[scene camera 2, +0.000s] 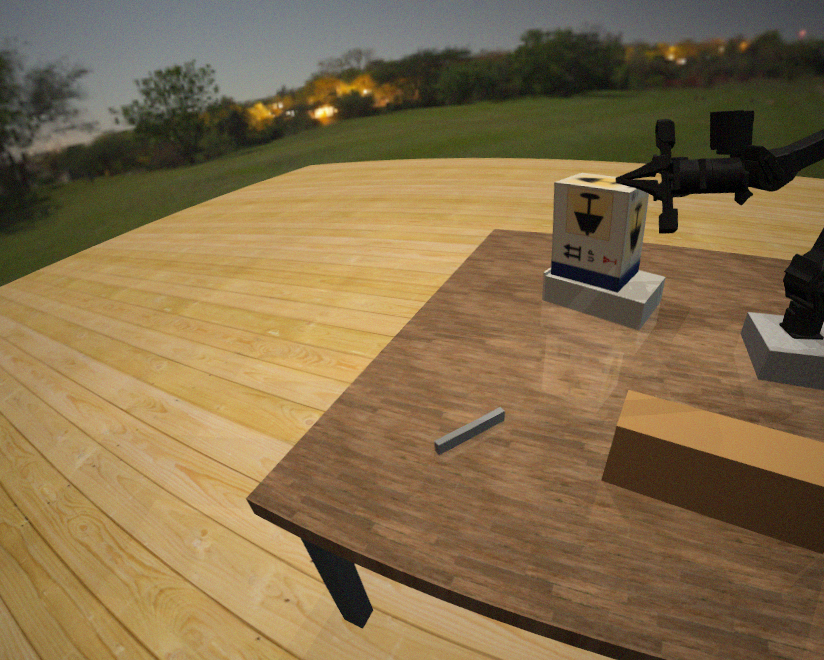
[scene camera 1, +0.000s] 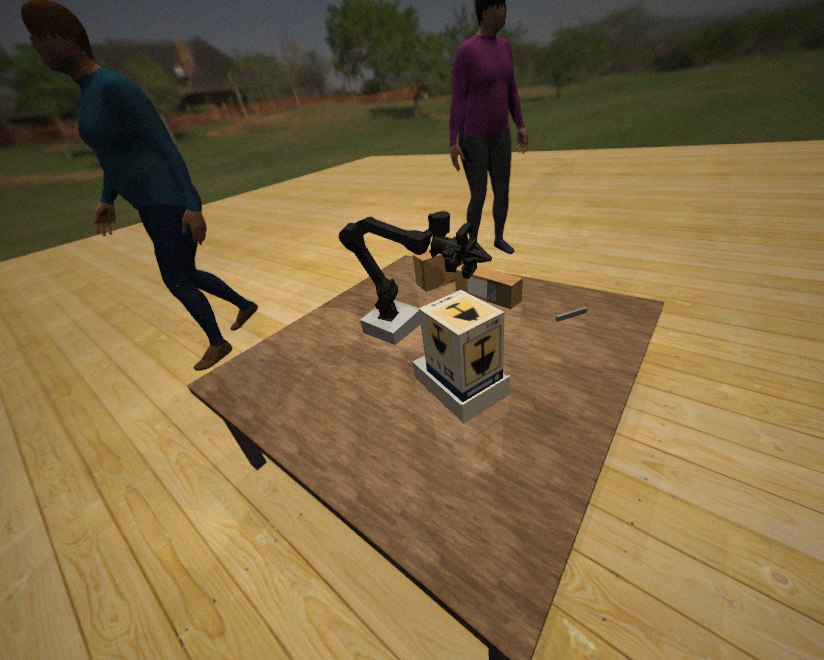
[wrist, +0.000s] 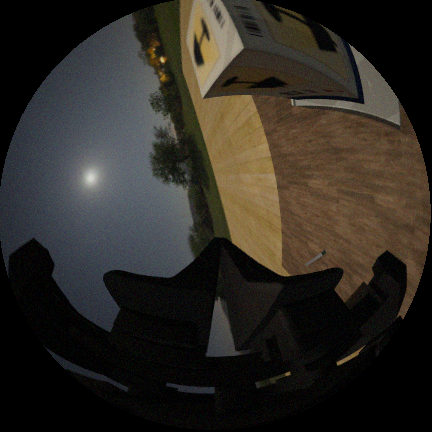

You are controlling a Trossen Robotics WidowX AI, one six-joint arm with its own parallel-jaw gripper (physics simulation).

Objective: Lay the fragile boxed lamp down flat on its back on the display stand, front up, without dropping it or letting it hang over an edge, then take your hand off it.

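Frame: origin at the arm's base, x right, y ahead, z up, level; metres.
Seen in the pictures: gripper, fingertip midpoint: (scene camera 2: 615,180) (scene camera 1: 491,259) (wrist: 218,242); arm's base, link origin: (scene camera 2: 800,331) (scene camera 1: 388,315).
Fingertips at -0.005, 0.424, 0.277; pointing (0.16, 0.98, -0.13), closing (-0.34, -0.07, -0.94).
Observation:
Offsets run from my fingertips to a thing's top centre, as dx, dy, dz. Level surfaces: height alone.
The boxed lamp (scene camera 1: 462,347) (scene camera 2: 595,229) (wrist: 266,52) is a white carton with yellow lamp pictures. It stands on the grey display stand (scene camera 1: 468,402) (scene camera 2: 606,304) (wrist: 379,104) with its blue band at the bottom, inside the stand's edges. My gripper (scene camera 1: 470,263) (scene camera 2: 623,178) (wrist: 218,242) is shut and empty. It hangs in the air behind the box at about the height of its top, turned on its side, and does not touch the box.
The stand sits on a dark wooden table @(dz -0.343) (scene camera 1: 410,472) (scene camera 2: 488,511). A thin grey bar @(-0.293, +0.218, -0.321) (scene camera 1: 571,314) (scene camera 2: 470,430) (wrist: 315,258) lies on the table. Wooden blocks @(-0.456, -0.400, -0.183) (scene camera 1: 432,271) @(-0.365, -0.141, -0.233) (scene camera 1: 506,288) (scene camera 2: 685,452) stand behind the arm. Two people (scene camera 1: 484,118) (scene camera 1: 141,164) are on the deck.

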